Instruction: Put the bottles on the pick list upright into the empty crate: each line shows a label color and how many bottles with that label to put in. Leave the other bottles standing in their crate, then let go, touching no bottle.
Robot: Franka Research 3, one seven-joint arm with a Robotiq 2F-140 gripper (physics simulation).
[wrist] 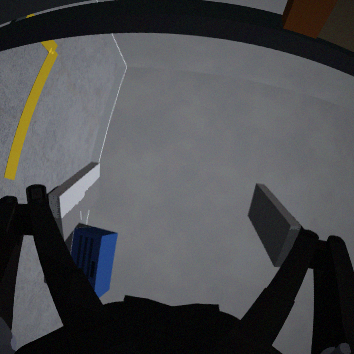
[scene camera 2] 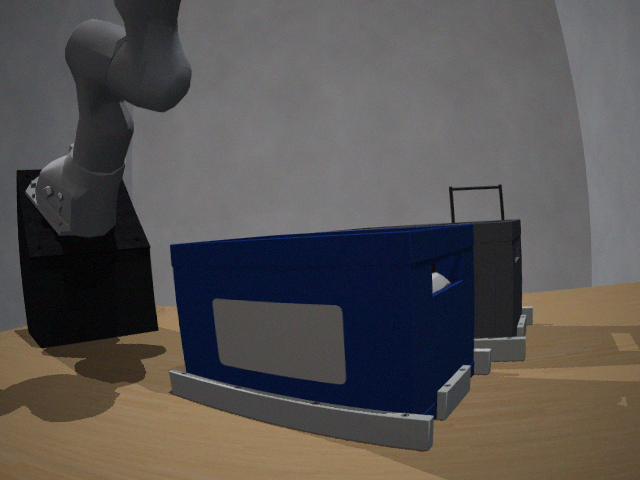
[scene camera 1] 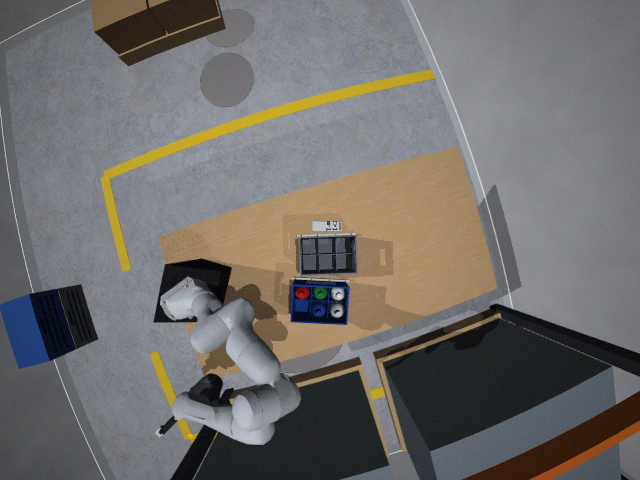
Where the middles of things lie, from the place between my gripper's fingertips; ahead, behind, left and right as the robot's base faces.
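My gripper's 360 mm above the crate rail [scene camera 2: 415, 431] at the moment, and it's 820 mm short of the rail and 20 mm to the right of it.
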